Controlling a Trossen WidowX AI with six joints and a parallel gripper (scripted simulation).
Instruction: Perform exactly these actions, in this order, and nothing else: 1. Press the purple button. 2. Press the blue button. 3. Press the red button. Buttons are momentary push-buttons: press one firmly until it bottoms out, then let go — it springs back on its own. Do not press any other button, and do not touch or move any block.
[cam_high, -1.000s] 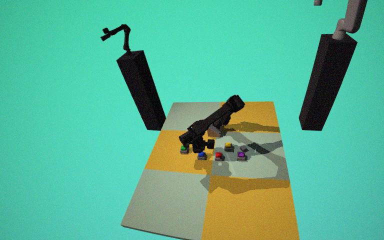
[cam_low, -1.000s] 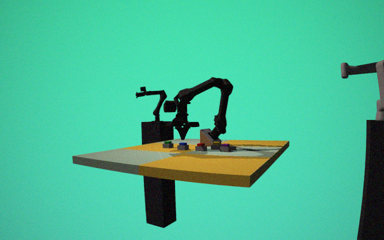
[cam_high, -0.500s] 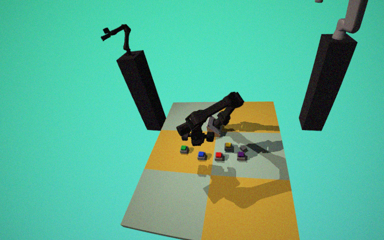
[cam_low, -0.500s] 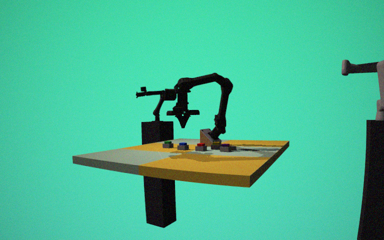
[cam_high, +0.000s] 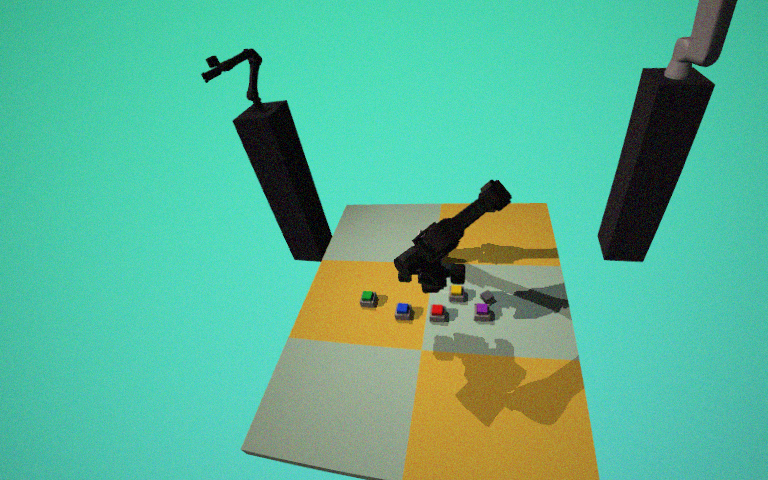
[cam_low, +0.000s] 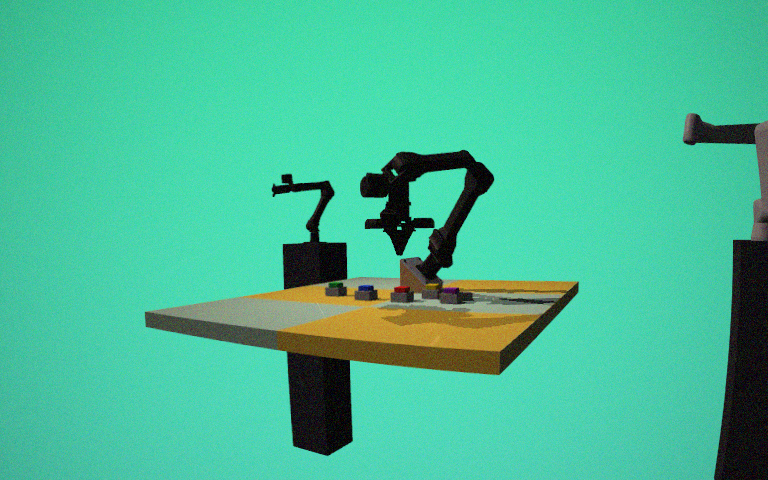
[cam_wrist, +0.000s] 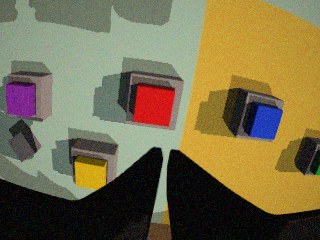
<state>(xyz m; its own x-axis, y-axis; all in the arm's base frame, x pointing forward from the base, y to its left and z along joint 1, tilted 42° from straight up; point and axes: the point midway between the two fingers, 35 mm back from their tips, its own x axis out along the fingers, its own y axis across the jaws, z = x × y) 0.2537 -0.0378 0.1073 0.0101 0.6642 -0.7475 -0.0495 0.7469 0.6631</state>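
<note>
Right now my gripper tip is 10 mm to the right of the red button and 90 mm above it. Also, from my gripper tip: purple button: 20 mm behind, 140 mm to the left, 90 mm below; then blue button: 110 mm to the right, 90 mm below; then yellow button: 90 mm behind, 60 mm to the left, 90 mm below.
</note>
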